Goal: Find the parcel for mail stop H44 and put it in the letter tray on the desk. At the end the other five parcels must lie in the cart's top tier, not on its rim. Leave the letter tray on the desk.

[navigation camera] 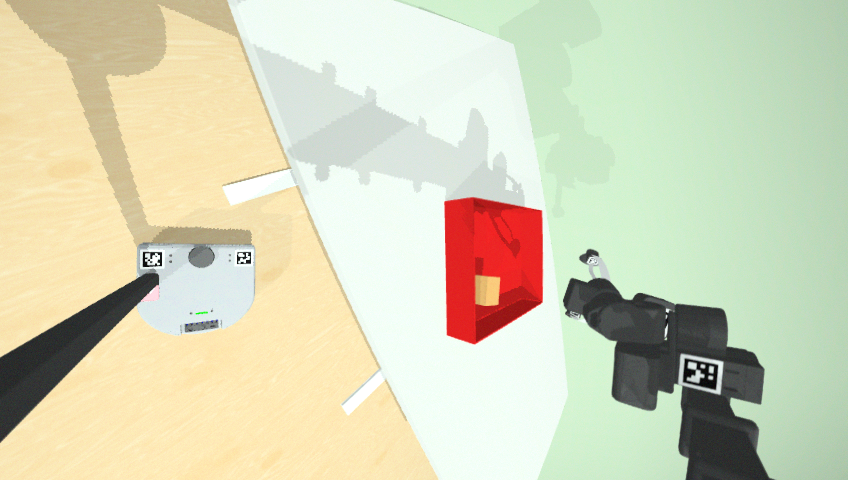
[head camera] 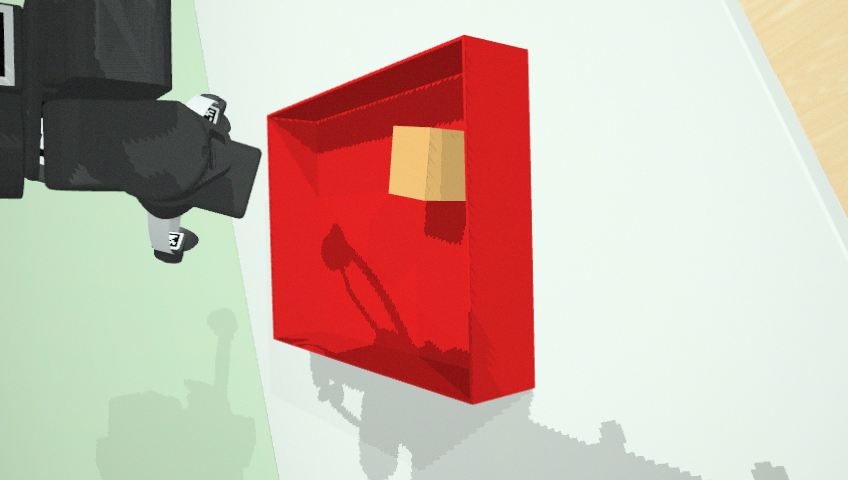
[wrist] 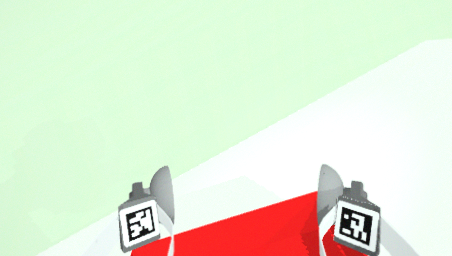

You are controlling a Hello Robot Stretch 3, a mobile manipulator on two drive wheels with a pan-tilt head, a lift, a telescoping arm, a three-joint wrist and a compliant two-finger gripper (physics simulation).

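Frame: origin at the robot's base, x right, y up, z back, level; centimetres.
Seen in the pictures: gripper, fingertip midpoint: point(wrist: 243, 185); robot's base, origin of the base link: point(navigation camera: 201, 256).
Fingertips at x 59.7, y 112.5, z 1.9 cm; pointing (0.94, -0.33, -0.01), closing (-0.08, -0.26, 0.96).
Offsets run from my fingertips to a thing's top centre. Level surfaces: height alone.
The red letter tray {dy -11.2, dx -7.7, dz -4.0 cm} point(head camera: 501, 220) point(navigation camera: 460, 273) point(wrist: 250, 232) stands on the white desk {dy -17.5 cm} point(head camera: 654, 178) point(navigation camera: 368, 237) point(wrist: 390, 115). A tan box-shaped parcel {dy -12.2, dx -16.1, dz +1.3 cm} point(head camera: 410, 161) point(navigation camera: 489, 290) lies inside the tray, near its far wall in the head view. No label shows on its visible faces, so I cannot read its mail stop. My gripper point(head camera: 196, 178) point(navigation camera: 581, 286) point(wrist: 243, 185) is open, with nothing between its fingers. It is outside the tray, beside the wall opposite the parcel, apart from both. The cart and the other parcels do not show in these views.
The robot's base point(navigation camera: 196, 291) and dark mast point(navigation camera: 71, 350) are on the wooden floor {dy -112.4 cm} point(navigation camera: 285, 380), across the desk from the gripper in the navigation view. Two white desk legs point(navigation camera: 258, 185) point(navigation camera: 363, 391) stick out beneath the desk edge. A pale green surface lies beyond the desk.
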